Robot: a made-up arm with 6 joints. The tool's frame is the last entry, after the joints. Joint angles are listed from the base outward.
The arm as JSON. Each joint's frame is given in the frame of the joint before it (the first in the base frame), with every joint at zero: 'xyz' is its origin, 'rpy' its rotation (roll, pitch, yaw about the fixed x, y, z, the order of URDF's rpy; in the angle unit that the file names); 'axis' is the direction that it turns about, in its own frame. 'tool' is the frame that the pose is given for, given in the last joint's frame.
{
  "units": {
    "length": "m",
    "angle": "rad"
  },
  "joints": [
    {
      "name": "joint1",
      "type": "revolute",
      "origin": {
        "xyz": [
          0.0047,
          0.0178,
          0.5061
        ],
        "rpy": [
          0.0,
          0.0,
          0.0
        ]
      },
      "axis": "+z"
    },
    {
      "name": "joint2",
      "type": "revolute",
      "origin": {
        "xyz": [
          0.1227,
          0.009,
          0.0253
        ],
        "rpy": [
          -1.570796,
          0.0,
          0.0
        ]
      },
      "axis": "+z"
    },
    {
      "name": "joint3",
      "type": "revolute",
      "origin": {
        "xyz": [
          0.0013,
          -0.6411,
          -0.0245
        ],
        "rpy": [
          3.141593,
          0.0,
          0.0
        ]
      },
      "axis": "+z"
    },
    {
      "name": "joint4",
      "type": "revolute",
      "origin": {
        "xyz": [
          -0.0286,
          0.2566,
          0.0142
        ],
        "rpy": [
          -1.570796,
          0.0,
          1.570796
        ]
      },
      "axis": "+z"
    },
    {
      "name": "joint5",
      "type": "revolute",
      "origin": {
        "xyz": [
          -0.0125,
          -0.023,
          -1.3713
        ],
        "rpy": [
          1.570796,
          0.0,
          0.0
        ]
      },
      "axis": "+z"
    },
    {
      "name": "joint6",
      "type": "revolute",
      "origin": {
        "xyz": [
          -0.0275,
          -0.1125,
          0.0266
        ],
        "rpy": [
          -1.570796,
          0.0,
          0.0
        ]
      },
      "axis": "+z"
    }
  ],
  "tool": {
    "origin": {
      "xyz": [
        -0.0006,
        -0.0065,
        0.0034
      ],
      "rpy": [
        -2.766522,
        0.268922,
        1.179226
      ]
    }
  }
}
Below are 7 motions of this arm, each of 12 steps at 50 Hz.
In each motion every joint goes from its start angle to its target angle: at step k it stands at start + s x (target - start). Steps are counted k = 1, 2, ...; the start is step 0. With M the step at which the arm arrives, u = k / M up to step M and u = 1 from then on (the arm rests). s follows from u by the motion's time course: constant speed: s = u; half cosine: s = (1 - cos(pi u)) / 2; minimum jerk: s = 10 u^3 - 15 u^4 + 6 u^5.
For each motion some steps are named. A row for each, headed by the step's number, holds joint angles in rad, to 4 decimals.
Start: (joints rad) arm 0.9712 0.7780 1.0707 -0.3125 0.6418 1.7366
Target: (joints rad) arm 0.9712 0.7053 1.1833 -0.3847 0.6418 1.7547
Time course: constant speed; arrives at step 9
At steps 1, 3, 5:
1: 0.9712 0.7699 1.0832 -0.3205 0.6418 1.7386
3: 0.9712 0.7538 1.1082 -0.3366 0.6418 1.7426
5: 0.9712 0.7376 1.1333 -0.3526 0.6418 1.7467

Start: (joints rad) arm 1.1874 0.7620 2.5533 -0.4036 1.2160 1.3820
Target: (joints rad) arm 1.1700 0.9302 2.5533 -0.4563 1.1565 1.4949
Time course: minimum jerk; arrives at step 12
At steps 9, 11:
9: 1.1718 0.9128 2.5533 -0.4508 1.1627 1.4832
11: 1.1701 0.9293 2.5533 -0.4560 1.1568 1.4943

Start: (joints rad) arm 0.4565 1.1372 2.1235 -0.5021 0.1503 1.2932
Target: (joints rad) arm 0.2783 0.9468 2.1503 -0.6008 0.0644 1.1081
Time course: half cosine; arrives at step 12
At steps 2, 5, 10, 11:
2: 0.4446 1.1244 2.1253 -0.5087 0.1445 1.2808
5: 0.3905 1.0666 2.1334 -0.5387 0.1185 1.2246
10: 0.2902 0.9596 2.1485 -0.5942 0.0702 1.1205
11: 0.2813 0.9500 2.1498 -0.5991 0.0659 1.1113

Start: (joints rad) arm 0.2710 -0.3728 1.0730 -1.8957 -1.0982 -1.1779
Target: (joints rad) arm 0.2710 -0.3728 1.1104 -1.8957 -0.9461 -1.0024
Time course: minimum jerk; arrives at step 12
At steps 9, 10, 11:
9: 0.2710 -0.3728 1.1065 -1.8957 -0.9618 -1.0206
10: 0.2710 -0.3728 1.1091 -1.8957 -0.9515 -1.0086
11: 0.2710 -0.3728 1.1102 -1.8957 -0.9469 -1.0033

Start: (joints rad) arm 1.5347 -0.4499 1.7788 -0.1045 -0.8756 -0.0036
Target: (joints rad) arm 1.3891 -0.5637 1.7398 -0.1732 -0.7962 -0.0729
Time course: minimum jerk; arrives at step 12
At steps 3, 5, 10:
3: 1.5196 -0.4617 1.7748 -0.1116 -0.8674 -0.0108
5: 1.4842 -0.4893 1.7653 -0.1283 -0.8481 -0.0276
10: 1.3943 -0.5597 1.7412 -0.1708 -0.7990 -0.0704

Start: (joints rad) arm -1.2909 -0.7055 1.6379 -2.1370 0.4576 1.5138
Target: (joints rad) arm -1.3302 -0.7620 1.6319 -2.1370 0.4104 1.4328
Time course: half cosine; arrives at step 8
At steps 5, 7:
5: -1.3181 -0.7446 1.6338 -2.1370 0.4250 1.4578
7: -1.3287 -0.7598 1.6321 -2.1370 0.4122 1.4359

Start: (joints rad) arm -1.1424 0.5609 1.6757 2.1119 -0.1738 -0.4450
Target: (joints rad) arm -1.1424 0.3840 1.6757 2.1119 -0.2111 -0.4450
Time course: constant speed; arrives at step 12
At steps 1, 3, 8, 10, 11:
1: -1.1424 0.5462 1.6757 2.1119 -0.1769 -0.4450
3: -1.1424 0.5167 1.6757 2.1119 -0.1831 -0.4450
8: -1.1424 0.4430 1.6757 2.1119 -0.1987 -0.4450
10: -1.1424 0.4135 1.6757 2.1119 -0.2049 -0.4450
11: -1.1424 0.3987 1.6757 2.1119 -0.2080 -0.4450

